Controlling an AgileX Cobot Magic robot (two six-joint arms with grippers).
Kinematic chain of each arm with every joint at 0, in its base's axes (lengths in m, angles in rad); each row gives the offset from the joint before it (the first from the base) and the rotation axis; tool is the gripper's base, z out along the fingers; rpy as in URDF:
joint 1: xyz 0 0 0.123 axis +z
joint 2: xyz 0 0 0 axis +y
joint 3: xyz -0.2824 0 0.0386 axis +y
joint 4: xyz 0.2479 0 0.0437 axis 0.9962 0 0.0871
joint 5: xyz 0 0 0 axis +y
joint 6: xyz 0.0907 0 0.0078 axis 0.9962 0 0.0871
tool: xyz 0 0 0 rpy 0 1.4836 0
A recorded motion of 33 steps. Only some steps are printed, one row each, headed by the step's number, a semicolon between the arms.
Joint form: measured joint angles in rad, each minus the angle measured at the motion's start. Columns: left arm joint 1, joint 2, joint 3, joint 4, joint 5, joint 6; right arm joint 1, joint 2, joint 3, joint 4, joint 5, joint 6.
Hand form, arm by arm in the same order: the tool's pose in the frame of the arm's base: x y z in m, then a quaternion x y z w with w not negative. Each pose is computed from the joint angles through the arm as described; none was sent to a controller.
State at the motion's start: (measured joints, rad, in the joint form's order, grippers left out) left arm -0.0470 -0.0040 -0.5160 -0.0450 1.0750 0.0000; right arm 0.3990 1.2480 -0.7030 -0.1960 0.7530 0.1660
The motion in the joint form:
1: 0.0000 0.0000 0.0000 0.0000 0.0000 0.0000; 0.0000 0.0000 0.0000 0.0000 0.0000 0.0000
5: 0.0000 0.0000 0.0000 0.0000 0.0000 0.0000; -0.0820 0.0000 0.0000 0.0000 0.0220 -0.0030
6: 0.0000 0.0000 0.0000 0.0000 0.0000 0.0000; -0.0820 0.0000 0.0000 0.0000 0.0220 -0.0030
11: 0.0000 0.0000 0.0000 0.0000 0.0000 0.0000; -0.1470 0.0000 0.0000 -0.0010 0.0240 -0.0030
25: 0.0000 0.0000 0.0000 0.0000 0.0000 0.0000; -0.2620 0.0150 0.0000 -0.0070 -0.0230 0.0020
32: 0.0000 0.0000 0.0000 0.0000 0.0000 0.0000; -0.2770 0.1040 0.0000 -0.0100 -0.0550 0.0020
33: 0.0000 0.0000 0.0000 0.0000 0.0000 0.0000; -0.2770 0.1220 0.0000 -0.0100 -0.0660 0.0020
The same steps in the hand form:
1: -0.0081 -0.0032 0.2805 0.02126 0.85126 -0.03477 0.52316; 0.2020 0.0720 0.2277 -0.17167 0.96572 -0.02583 0.19302
5: -0.0081 -0.0032 0.2805 0.02126 0.85126 -0.03477 0.52316; 0.2056 0.0544 0.2271 -0.13268 0.97370 -0.03718 0.18142
6: -0.0081 -0.0032 0.2805 0.02126 0.85126 -0.03477 0.52316; 0.2056 0.0544 0.2271 -0.13268 0.97370 -0.03718 0.18142
11: -0.0081 -0.0032 0.2805 0.02126 0.85126 -0.03477 0.52316; 0.2085 0.0408 0.2270 -0.10119 0.97761 -0.04371 0.17925
25: -0.0081 -0.0032 0.2805 0.02126 0.85126 -0.03477 0.52316; 0.2173 0.0176 0.2253 -0.04670 0.97890 -0.05166 0.19210
32: -0.0081 -0.0032 0.2805 0.02126 0.85126 -0.03477 0.52316; 0.2284 0.0159 0.2064 -0.04497 0.98399 -0.05441 0.16363
33: -0.0081 -0.0032 0.2805 0.02126 0.85126 -0.03477 0.52316; 0.2308 0.0164 0.2025 -0.04607 0.98455 -0.05393 0.16008

